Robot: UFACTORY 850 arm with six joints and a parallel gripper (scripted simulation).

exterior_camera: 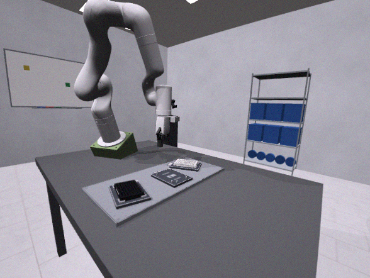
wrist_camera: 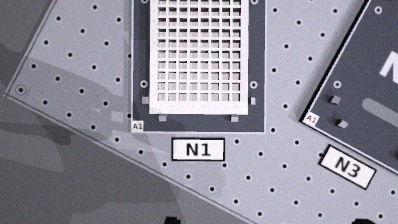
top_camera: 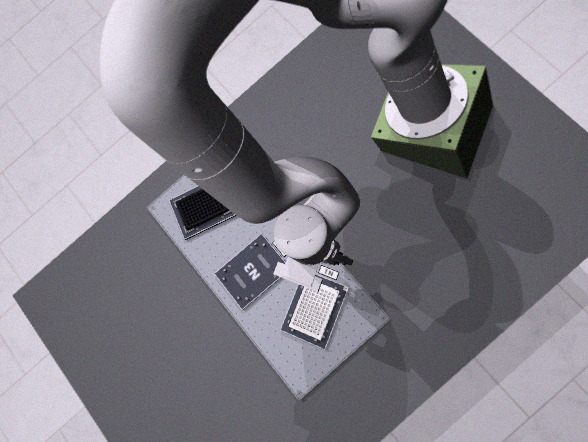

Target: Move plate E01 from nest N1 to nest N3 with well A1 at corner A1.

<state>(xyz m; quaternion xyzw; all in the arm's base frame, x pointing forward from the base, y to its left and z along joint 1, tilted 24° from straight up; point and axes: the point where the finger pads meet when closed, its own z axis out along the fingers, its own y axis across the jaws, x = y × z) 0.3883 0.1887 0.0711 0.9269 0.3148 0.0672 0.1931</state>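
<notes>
My hand is 11 cm above the white well plate E01, 10 cm to the right of it and 9 cm short of it. Round my hand: nest N3: 17 cm ahead, 13 cm below, 6 cm to the right; then dark nest N1: 13 cm below, 10 cm to the left, 9 cm ahead; then black plate E07: 28 cm to the right, 19 cm ahead, 11 cm below.
</notes>
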